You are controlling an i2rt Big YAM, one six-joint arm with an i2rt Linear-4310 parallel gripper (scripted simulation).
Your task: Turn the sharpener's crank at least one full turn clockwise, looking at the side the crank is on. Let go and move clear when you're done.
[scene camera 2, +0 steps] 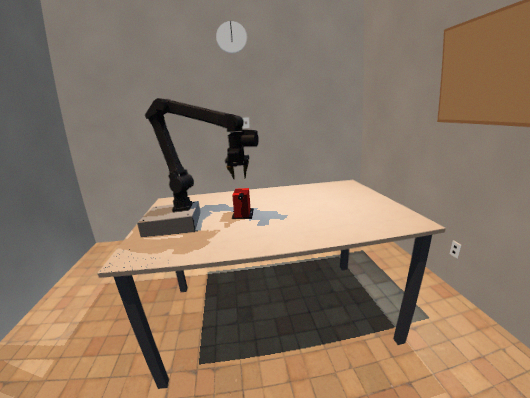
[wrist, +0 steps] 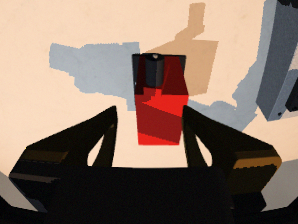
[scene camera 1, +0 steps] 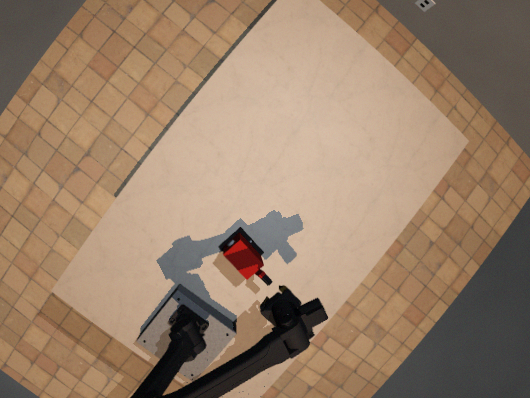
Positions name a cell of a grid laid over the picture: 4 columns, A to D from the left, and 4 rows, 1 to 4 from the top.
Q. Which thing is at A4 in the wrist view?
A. My gripper.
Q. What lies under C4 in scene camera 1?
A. My gripper.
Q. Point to a red pencil sharpener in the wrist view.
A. C3
